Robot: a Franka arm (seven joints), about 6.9 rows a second.
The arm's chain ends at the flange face. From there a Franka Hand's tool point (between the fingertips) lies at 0.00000 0.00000 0.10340 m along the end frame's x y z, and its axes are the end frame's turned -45 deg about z.
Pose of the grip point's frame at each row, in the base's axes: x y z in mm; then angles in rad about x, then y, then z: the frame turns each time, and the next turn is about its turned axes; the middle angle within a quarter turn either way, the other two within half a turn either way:
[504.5 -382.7 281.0 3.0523 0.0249 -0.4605]
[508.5 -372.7 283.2 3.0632 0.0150 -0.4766]
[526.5 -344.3 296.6 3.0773 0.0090 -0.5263]
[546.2 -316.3 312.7 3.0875 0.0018 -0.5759]
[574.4 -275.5 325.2 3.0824 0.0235 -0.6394]
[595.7 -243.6 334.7 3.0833 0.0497 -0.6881]
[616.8 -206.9 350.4 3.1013 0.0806 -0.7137]
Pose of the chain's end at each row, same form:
[501.9 -373.5 384.0 3.0523 0.0249 0.3249]
[506.9 -364.6 386.3 3.0632 0.0150 0.3088]
[525.6 -337.7 399.8 3.0773 0.0090 0.2591]
[546.0 -310.7 415.9 3.0875 0.0018 0.2095]
[572.0 -269.4 428.4 3.0824 0.0235 0.1460]
[590.6 -237.6 437.8 3.0833 0.0497 0.0973]
[608.5 -202.7 453.4 3.1013 0.0806 0.0717]

